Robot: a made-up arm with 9 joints.
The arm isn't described. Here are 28 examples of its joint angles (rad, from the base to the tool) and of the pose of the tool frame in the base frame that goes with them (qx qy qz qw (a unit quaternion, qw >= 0); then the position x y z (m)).
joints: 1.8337 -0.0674 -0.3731 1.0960 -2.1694 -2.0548 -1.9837 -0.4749 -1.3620
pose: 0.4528 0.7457 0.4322 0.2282 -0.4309 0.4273 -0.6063
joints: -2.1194 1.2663 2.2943 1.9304 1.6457 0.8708 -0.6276 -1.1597 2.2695
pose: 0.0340 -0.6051 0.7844 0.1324 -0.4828 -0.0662 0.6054
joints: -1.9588 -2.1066 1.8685 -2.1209 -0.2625 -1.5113 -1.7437 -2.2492 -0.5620
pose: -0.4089 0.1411 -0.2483 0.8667 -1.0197 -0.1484 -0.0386
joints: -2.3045 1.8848 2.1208 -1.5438 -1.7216 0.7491 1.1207 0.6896 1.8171
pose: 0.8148 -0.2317 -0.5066 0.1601 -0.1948 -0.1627 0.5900
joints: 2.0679 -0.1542 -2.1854 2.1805 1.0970 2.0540 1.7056 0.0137 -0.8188
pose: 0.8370 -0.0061 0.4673 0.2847 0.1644 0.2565 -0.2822
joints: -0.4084 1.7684 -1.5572 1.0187 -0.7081 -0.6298 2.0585 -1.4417 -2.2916
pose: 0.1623 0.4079 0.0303 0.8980 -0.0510 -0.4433 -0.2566
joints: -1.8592 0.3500 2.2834 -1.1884 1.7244 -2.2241 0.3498 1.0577 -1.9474
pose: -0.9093 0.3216 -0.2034 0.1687 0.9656 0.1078 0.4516
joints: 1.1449 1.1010 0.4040 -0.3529 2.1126 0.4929 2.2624 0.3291 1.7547
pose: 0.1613 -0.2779 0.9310 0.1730 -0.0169 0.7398 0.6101
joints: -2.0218 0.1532 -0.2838 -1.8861 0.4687 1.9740 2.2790 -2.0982 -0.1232
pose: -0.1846 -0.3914 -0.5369 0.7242 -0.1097 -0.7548 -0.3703
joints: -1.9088 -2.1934 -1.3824 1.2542 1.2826 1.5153 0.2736 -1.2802 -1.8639
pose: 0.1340 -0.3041 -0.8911 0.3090 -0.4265 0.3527 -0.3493
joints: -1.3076 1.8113 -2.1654 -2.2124 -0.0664 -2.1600 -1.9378 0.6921 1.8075
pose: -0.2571 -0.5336 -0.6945 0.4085 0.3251 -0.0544 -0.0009
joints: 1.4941 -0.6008 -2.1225 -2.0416 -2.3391 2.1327 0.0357 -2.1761 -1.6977
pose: -0.4832 -0.5957 -0.6347 0.0933 -0.5266 -0.5587 -0.4851
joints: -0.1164 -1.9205 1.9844 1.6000 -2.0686 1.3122 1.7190 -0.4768 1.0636
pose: -0.1265 0.2985 0.9023 0.2840 -0.2532 -0.1689 0.0298
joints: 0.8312 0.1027 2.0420 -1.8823 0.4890 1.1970 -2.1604 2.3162 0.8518
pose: -0.0737 0.8909 0.4113 0.1782 -0.1397 -0.4061 0.2881
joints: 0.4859 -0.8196 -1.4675 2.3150 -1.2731 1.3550 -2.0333 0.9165 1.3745
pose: -0.4790 0.8327 0.2536 0.1136 0.7245 -0.0444 0.3343
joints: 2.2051 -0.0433 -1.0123 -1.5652 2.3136 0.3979 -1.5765 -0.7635 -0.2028
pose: -0.0069 0.3882 0.6777 0.6244 0.4763 0.4220 0.0235
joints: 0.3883 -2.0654 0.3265 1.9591 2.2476 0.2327 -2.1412 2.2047 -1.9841
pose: 0.3178 0.3516 0.4395 0.7630 0.0733 0.0290 -0.4868
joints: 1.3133 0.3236 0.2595 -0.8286 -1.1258 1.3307 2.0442 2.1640 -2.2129
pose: 0.8159 0.2689 -0.3497 0.3739 0.4264 1.1025 -0.2078
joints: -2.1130 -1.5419 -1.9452 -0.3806 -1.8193 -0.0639 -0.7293 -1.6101 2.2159
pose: -0.4777 0.3272 0.0485 0.8139 0.1812 -0.3057 0.2687
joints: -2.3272 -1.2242 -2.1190 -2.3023 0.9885 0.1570 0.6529 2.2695 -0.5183
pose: -0.7114 0.3603 0.1376 0.5875 0.2097 -0.0619 0.9562
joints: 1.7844 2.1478 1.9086 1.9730 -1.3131 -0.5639 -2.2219 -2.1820 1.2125
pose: 0.1084 -0.1408 0.1702 0.9692 0.4020 0.2703 0.2874
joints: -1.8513 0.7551 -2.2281 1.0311 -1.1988 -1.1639 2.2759 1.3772 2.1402
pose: -0.2505 0.4722 0.8328 0.1439 0.1159 -0.2068 -0.2255
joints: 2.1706 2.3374 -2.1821 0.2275 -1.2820 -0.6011 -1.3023 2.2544 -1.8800
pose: -0.4768 -0.5217 0.5331 0.4651 0.3444 0.2845 0.7755
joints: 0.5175 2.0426 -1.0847 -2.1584 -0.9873 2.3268 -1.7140 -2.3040 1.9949
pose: -0.6636 0.2110 -0.7086 0.1139 -0.4255 0.2446 0.8228
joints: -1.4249 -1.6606 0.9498 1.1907 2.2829 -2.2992 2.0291 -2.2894 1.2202
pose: -0.0940 0.3170 -0.9046 0.2688 -0.8661 0.0897 -0.2829
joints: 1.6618 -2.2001 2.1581 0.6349 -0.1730 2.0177 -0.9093 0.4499 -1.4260
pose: 0.8654 0.3175 0.3384 0.1890 0.2821 0.8164 -0.1569
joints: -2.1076 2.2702 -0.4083 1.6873 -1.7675 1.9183 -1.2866 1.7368 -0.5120
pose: -0.7331 -0.2308 -0.3471 0.5374 -0.9218 -0.5736 1.0468
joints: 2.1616 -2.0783 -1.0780 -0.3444 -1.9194 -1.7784 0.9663 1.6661 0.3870
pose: 0.3449 0.0072 0.7133 0.6101 0.2839 0.4101 0.1583
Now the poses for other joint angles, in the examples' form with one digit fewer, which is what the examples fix.
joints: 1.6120 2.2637 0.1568 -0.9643 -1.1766 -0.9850 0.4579 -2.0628 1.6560
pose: -0.933 0.035 0.081 0.350 0.302 0.195 0.719
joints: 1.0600 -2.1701 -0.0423 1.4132 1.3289 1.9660 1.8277 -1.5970 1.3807
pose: -0.502 -0.551 -0.600 0.291 -0.013 -0.185 0.737
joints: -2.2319 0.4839 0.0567 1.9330 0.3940 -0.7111 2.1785 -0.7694 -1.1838
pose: -0.269 0.416 -0.078 0.865 -0.365 -0.511 0.225
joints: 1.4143 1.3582 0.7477 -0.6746 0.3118 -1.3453 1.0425 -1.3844 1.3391
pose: -0.592 -0.399 -0.678 0.173 -0.540 0.252 0.814
